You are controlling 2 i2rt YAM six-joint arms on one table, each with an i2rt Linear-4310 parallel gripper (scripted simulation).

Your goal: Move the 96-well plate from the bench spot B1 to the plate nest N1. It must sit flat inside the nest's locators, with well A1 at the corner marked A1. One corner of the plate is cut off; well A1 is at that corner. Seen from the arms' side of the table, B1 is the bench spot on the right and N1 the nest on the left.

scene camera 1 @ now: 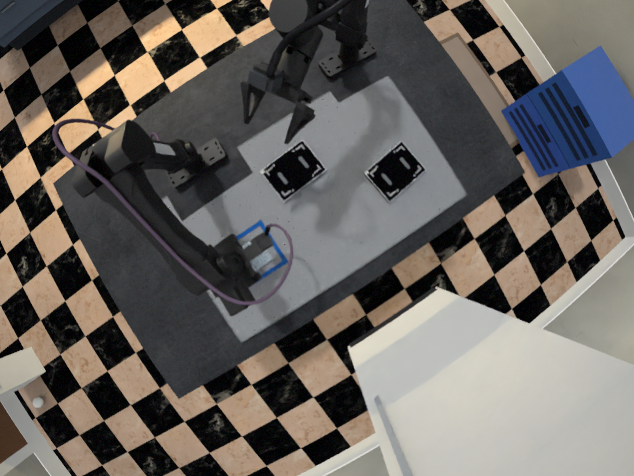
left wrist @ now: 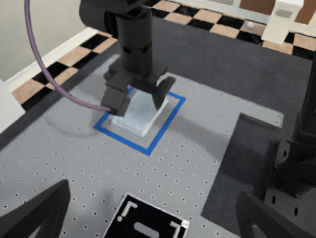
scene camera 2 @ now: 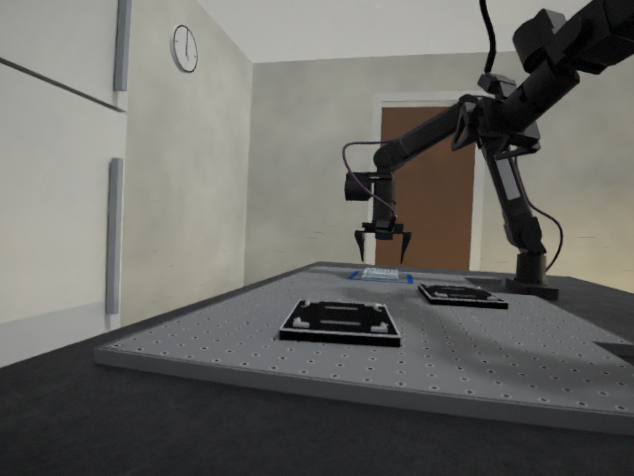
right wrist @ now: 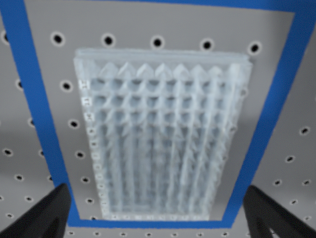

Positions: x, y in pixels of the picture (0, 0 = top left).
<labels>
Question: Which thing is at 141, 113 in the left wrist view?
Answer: A clear 96-well plate.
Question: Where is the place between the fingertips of the right gripper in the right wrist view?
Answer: At 159, 192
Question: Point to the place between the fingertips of the left gripper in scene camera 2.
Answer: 474, 153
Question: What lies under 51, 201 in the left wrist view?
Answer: The left gripper.
</labels>
